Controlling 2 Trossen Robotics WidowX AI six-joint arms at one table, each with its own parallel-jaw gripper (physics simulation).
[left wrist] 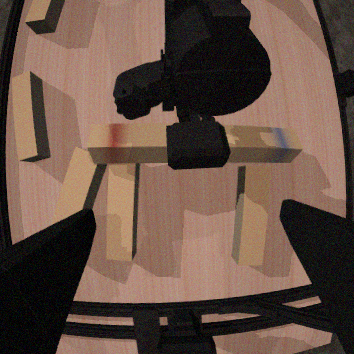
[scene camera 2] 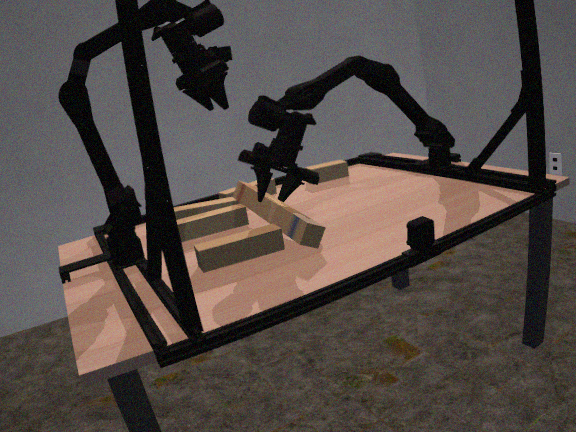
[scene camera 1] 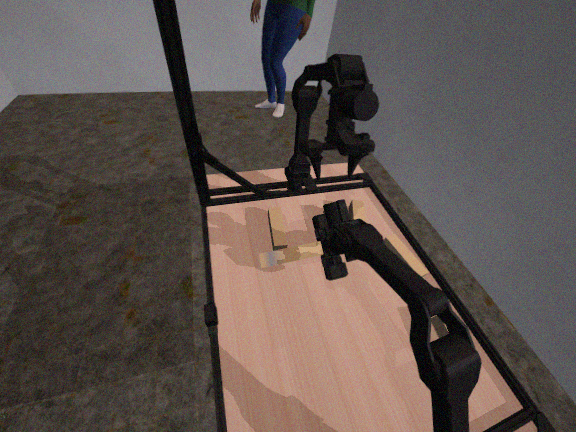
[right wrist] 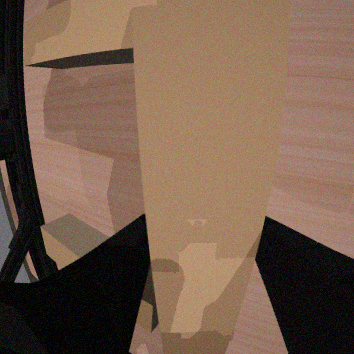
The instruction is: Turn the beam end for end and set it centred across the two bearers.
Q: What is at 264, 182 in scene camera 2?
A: My right gripper.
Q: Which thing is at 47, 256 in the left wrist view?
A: My left gripper.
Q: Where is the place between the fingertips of my right gripper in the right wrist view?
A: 201, 222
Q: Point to a beam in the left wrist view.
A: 108, 142
